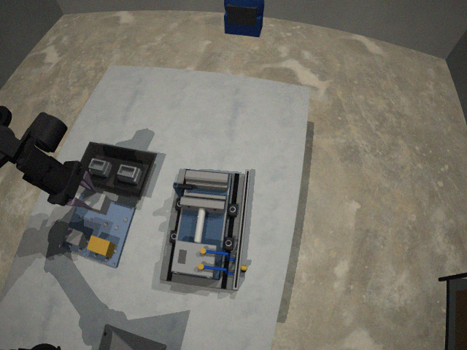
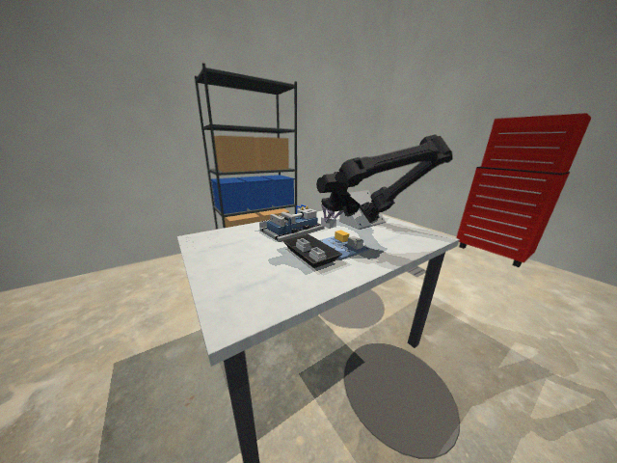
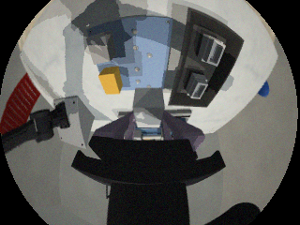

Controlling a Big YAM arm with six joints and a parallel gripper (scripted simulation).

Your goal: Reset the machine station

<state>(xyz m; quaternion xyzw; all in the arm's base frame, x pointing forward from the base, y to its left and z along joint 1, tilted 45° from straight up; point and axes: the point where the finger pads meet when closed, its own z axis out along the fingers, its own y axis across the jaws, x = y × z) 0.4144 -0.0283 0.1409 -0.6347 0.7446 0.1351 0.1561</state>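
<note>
Right now the brass blank is 90 mm behind my hand and 110 mm below it. Also, from my hand: blue vise: 260 mm to the right, 90 mm below; pale rod: 20 mm behind, 260 mm to the right, 50 mm below; gray aluminum blank: 10 mm to the right, 20 mm below.
</note>
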